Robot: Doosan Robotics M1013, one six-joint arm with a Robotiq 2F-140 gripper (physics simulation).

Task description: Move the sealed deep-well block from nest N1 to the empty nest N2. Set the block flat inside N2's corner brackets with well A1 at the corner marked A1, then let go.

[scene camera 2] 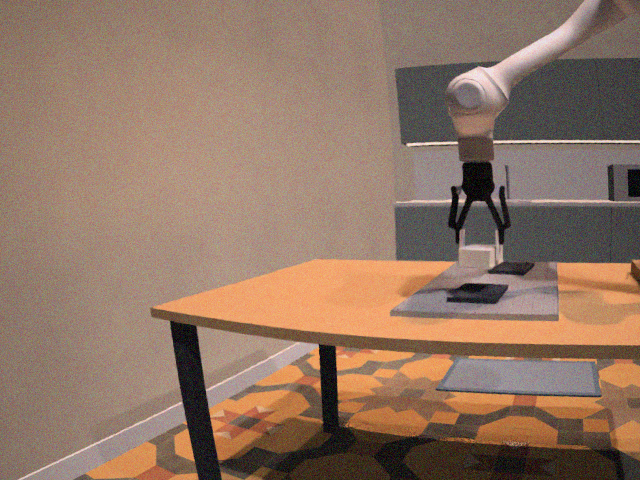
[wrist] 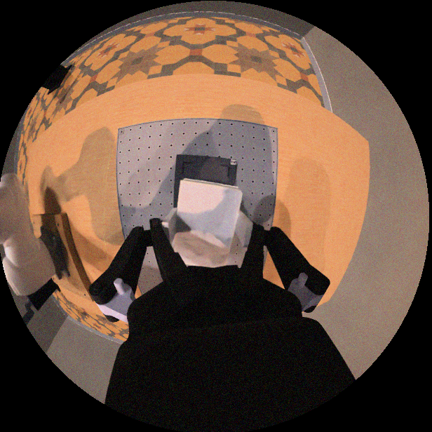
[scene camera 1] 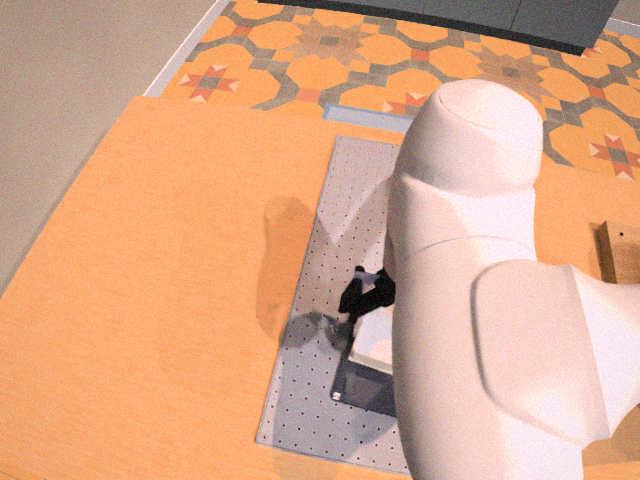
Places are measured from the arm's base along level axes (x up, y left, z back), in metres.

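Pixels of known places: gripper, fingertip midpoint: (scene camera 2: 480, 258) (scene camera 1: 385, 334).
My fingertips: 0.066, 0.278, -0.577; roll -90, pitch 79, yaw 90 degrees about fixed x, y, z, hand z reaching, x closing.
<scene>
Ahead of a thing's pixels: the offset from my fingertips to its middle, as dx, dy, dz. Level surfaces: height alone.
The pale deep-well block {+0.006, -0.010, -0.001} (scene camera 1: 374, 338) (scene camera 2: 476, 255) (wrist: 210, 210) is raised, held between the fingers of my gripper (scene camera 2: 479, 239) (wrist: 205, 216), which is shut on it. The block looks about level and overlaps the dark nest N2 {-0.076, +0.021, +0.008} (scene camera 1: 361, 382) (scene camera 2: 483, 295) (wrist: 205, 169) in the wrist view, turned slightly relative to it. N2's front strip, with two brackets and a white corner mark {-0.072, +0.103, -0.036} (scene camera 1: 336, 396) (wrist: 233, 162), shows beyond the block. The other dark nest, N1 {-0.076, -0.340, -0.013} (scene camera 2: 511, 267), stands farther back. In scene camera 1 the arm hides N1 and much of the block and gripper. The well markings are not readable.
Both nests are on a grey perforated plate {dx -0.083} (scene camera 1: 310, 384) (scene camera 2: 537, 307) (wrist: 145, 150) on the orange wooden table {dx -0.096} (scene camera 1: 155, 310) (scene camera 2: 310, 304) (wrist: 320, 150). A wooden fixture (scene camera 1: 625, 253) stands to the right in scene camera 1. The white arm spans the right of that view.
</scene>
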